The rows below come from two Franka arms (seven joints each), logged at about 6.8 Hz.
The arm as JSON. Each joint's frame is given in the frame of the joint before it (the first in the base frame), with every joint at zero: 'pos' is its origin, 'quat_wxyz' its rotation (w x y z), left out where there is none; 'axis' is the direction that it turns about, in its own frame. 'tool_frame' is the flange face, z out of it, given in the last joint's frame.
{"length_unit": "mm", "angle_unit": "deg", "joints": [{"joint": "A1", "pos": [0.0, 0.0, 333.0], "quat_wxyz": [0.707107, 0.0, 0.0, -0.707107], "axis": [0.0, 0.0, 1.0]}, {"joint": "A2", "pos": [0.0, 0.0, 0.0], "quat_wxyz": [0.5, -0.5, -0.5, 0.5], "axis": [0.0, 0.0, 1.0]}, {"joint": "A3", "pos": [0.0, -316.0, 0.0], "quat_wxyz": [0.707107, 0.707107, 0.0, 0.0], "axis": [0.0, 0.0, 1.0]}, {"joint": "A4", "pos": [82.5, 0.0, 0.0], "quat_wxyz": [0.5, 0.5, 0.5, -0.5], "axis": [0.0, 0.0, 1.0]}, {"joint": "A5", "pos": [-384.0, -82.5, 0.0], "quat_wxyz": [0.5, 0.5, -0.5, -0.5], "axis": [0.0, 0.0, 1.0]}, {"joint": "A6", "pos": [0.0, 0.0, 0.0], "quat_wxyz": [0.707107, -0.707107, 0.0, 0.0], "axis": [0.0, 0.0, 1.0]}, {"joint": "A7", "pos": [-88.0, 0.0, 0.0], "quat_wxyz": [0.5, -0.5, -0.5, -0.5], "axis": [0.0, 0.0, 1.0]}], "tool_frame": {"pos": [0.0, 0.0, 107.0], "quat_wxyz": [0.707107, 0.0, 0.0, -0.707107]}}
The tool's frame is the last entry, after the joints.
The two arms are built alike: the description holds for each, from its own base.
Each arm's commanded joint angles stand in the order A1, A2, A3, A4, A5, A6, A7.
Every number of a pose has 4 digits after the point.
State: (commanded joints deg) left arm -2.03 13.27 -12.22 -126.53 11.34 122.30 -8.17; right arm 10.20 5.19 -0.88 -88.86 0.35 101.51 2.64
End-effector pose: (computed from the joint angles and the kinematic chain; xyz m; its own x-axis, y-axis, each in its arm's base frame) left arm 0.5025 -0.1197 0.2559 0.9359 -0.2099 -0.2828 -0.2520 -0.9601 -0.1213; right arm 0.5927 0.0982 0.6008 0.9850 0.1140 0.1295 0.1163 -0.9932 -0.0107
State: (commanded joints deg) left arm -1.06 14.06 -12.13 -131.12 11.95 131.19 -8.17; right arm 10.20 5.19 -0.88 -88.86 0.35 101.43 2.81
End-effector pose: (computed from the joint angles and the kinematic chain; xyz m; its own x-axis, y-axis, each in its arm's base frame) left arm 0.4915 -0.1127 0.2291 0.9482 -0.2237 -0.2253 -0.2514 -0.9625 -0.1021; right arm 0.5925 0.0982 0.6006 0.9855 0.1111 0.1281 0.1134 -0.9935 -0.0110
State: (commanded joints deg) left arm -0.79 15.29 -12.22 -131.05 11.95 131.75 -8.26; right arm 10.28 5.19 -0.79 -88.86 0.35 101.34 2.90
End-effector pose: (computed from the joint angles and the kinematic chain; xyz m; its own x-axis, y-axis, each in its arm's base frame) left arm 0.4911 -0.1117 0.2195 0.9466 -0.2207 -0.2350 -0.2485 -0.9639 -0.0957; right arm 0.5921 0.0999 0.6005 0.9856 0.1125 0.1265 0.1148 -0.9933 -0.0113
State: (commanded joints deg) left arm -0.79 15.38 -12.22 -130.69 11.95 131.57 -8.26; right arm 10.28 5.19 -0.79 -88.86 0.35 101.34 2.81
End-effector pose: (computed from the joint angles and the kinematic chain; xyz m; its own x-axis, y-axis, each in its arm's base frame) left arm 0.4931 -0.1119 0.2207 0.9471 -0.2202 -0.2334 -0.2478 -0.9641 -0.0960; right arm 0.5921 0.0999 0.6005 0.9854 0.1140 0.1265 0.1163 -0.9931 -0.0111
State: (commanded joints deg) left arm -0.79 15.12 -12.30 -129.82 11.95 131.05 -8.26; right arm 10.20 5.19 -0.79 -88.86 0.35 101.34 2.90
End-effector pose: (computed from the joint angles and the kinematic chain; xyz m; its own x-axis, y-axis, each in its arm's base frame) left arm 0.4982 -0.1132 0.2278 0.9496 -0.2202 -0.2229 -0.2466 -0.9641 -0.0984; right arm 0.5923 0.0991 0.6005 0.9857 0.1111 0.1265 0.1134 -0.9935 -0.0113
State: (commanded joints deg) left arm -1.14 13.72 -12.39 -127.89 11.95 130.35 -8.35; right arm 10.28 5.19 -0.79 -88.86 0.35 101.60 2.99
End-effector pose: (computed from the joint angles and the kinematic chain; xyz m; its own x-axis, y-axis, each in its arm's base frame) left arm 0.5109 -0.1187 0.2515 0.9581 -0.2241 -0.1781 -0.2452 -0.9636 -0.1065; right arm 0.5925 0.1000 0.6009 0.9852 0.1108 0.1310 0.1133 -0.9935 -0.0117
